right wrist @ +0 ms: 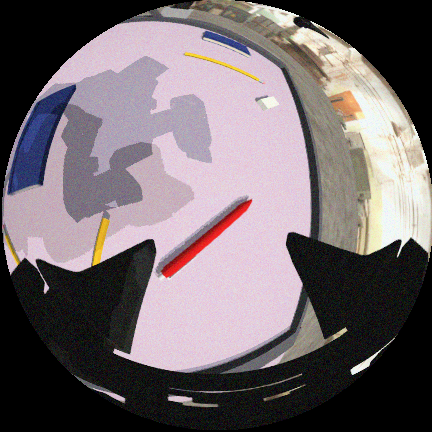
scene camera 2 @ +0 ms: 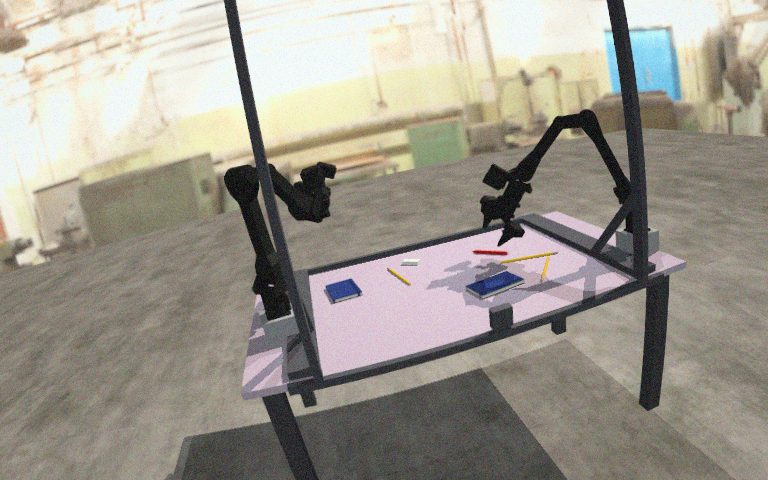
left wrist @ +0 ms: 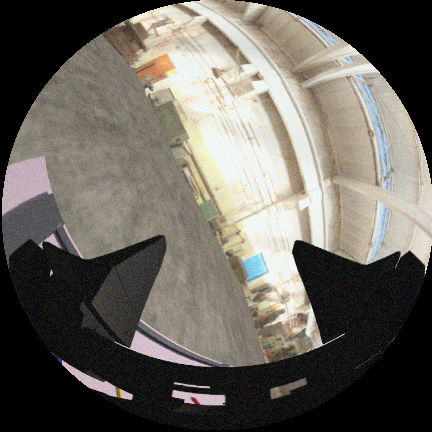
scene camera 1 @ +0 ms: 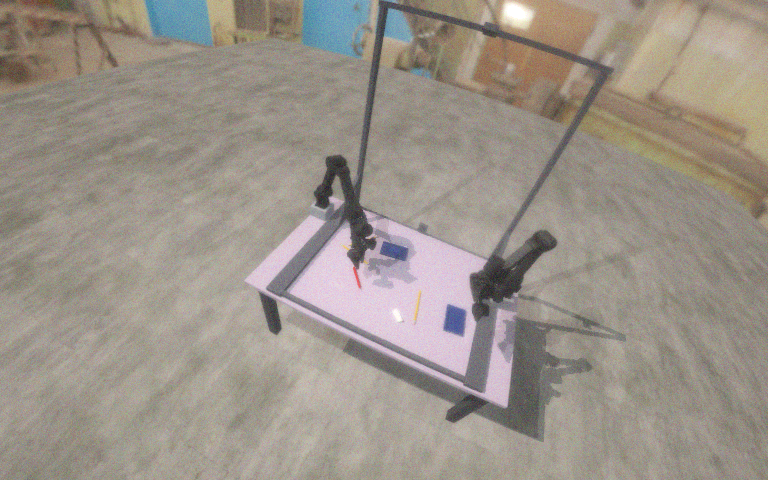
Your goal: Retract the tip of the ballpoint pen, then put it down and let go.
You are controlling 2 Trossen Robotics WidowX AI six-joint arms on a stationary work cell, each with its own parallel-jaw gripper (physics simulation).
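Places are measured from the left arm's base along level axes (x back, y right, z up), in metres.
Where they show: left gripper, fingertip midpoint: (left wrist: 231, 245) (scene camera 1: 475, 311); right gripper, fingertip midpoint: (right wrist: 221, 243) (scene camera 2: 491, 237) (scene camera 1: 360, 266); left arm's base, origin of the base link: (scene camera 2: 278, 313); right arm's base, origin of the base link: (scene camera 1: 322, 204).
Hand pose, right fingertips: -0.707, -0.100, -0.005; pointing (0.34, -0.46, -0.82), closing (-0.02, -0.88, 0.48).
Things, the pixels of their top centre, and the offset from my right fingertips, as dx, dy, dz.
- red ballpoint pen, middle of its top: (right wrist: 215, 235) (scene camera 2: 489, 250) (scene camera 1: 356, 276) -0.003, -0.024, -0.052
- yellow pencil, middle of its top: (right wrist: 230, 65) (scene camera 2: 398, 274) (scene camera 1: 417, 306) +0.307, -0.080, -0.057
- white eraser, middle of its top: (right wrist: 270, 101) (scene camera 2: 411, 260) (scene camera 1: 397, 315) +0.227, -0.160, -0.052
The red ballpoint pen (scene camera 1: 357, 277) (scene camera 2: 489, 252) (right wrist: 207, 238) lies flat on the table. In the right wrist view its white button end is near the left-hand fingertip and its pointed end is up and to the right; whether the tip is out cannot be told. My right gripper (scene camera 1: 363, 253) (scene camera 2: 492, 234) (right wrist: 221, 243) is open and empty, above the table close to the pen, with the pen showing between and beyond its fingers in its wrist view. My left gripper (scene camera 1: 478, 297) (left wrist: 231, 245) is open and empty, raised at the other end of the table and facing away from the pen.
Two blue notebooks (scene camera 1: 394, 250) (scene camera 1: 454, 319) lie apart. A yellow pencil (scene camera 1: 417, 307) (scene camera 2: 398, 276) lies near a white eraser (scene camera 1: 397, 315) (scene camera 2: 410, 262). Two more pencils (scene camera 2: 529, 257) (scene camera 2: 544, 269) lie near the right arm. A dark frame (scene camera 1: 370, 96) rises over the table.
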